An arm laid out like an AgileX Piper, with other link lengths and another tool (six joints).
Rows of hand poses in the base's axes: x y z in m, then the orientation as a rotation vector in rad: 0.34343, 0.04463, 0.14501, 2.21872, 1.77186, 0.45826; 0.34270, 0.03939, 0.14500, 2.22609, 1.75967, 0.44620; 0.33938, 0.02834, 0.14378, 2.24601, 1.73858, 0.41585; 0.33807, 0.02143, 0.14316, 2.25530, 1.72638, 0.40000; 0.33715, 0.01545, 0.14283, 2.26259, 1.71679, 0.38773; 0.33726, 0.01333, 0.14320, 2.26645, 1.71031, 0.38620; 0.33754, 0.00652, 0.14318, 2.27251, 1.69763, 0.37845; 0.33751, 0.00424, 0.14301, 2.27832, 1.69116, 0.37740; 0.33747, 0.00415, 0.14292, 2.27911, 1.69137, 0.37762; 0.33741, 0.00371, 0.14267, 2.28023, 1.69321, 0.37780; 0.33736, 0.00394, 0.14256, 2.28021, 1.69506, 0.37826; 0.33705, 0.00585, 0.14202, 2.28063, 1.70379, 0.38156; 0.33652, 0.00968, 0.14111, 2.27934, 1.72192, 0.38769; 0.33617, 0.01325, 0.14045, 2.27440, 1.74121, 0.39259; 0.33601, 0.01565, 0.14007, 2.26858, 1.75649, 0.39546; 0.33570, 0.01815, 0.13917, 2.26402, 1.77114, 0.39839; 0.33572, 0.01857, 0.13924, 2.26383, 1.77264, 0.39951
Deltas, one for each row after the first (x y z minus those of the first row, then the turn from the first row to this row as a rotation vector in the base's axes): -0.00073, -0.00524, -0.00001, -0.00566, 0.00399, -0.01117; -0.00405, -0.01629, -0.00123, -0.01567, 0.01920, -0.03376; -0.00536, -0.02320, -0.00185, -0.02182, 0.02618, -0.04593; -0.00628, -0.02918, -0.00218, -0.02648, 0.03165, -0.05547; -0.00617, -0.03130, -0.00181, -0.02680, 0.03172, -0.06083; -0.00589, -0.03811, -0.00183, -0.03080, 0.03325, -0.07143; -0.00592, -0.04039, -0.00200, -0.02955, 0.03421, -0.07730; -0.00596, -0.04048, -0.00209, -0.02885, 0.03463, -0.07737; -0.00602, -0.04092, -0.00234, -0.02746, 0.03592, -0.07652; -0.00607, -0.04069, -0.00245, -0.02667, 0.03647, -0.07531; -0.00638, -0.03878, -0.00299, -0.02199, 0.03882, -0.06959; -0.00691, -0.03495, -0.00390, -0.01402, 0.04292, -0.05721; -0.00726, -0.03138, -0.00456, -0.00861, 0.04614, -0.04322; -0.00742, -0.02898, -0.00494, -0.00601, 0.04817, -0.03171; -0.00773, -0.02648, -0.00584, -0.00272, 0.05063, -0.02099; -0.00771, -0.02606, -0.00577, -0.00178, 0.05067, -0.01988
